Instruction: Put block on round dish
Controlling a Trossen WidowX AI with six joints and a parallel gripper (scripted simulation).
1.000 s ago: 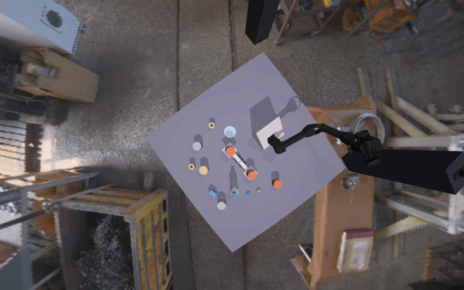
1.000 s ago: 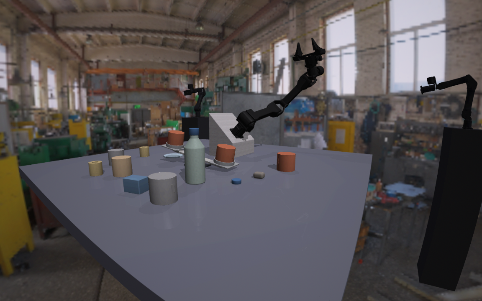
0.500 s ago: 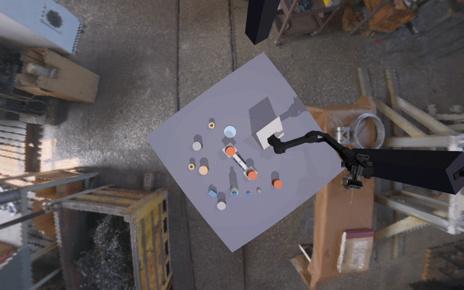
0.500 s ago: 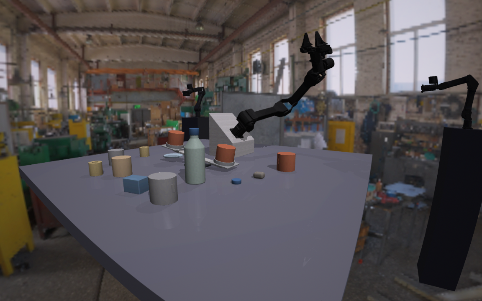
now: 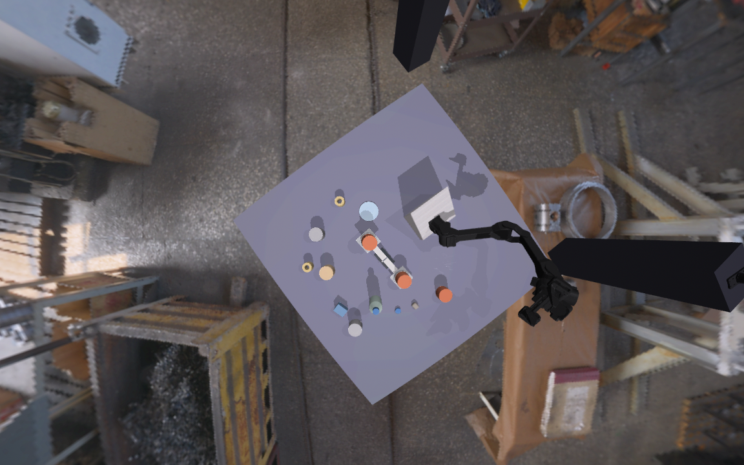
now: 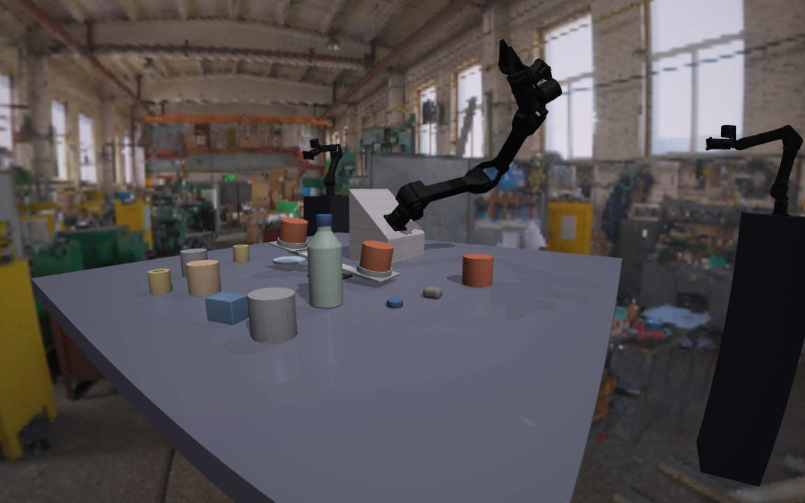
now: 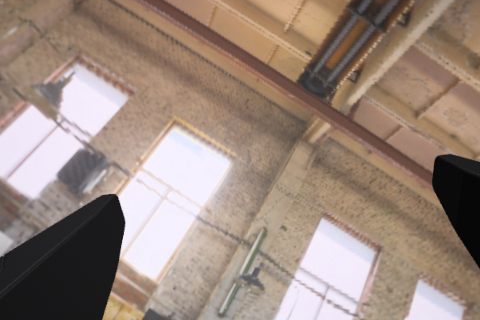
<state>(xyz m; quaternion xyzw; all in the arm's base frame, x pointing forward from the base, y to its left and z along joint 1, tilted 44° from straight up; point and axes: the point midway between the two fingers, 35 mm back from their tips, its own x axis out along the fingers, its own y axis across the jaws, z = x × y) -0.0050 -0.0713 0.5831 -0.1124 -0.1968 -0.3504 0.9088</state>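
Now: the grey block 280 mm ahead of my gripper tip, 200 mm to the right of it and 560 mm below it. From my gripper tip the other things lie so: green bottle (460 mm ahead, 170 mm to the right, 490 mm below); then small grey pebble (300 mm ahead, 30 mm to the right, 600 mm below); then blue cap (390 mm ahead, 60 mm to the right, 600 mm below).
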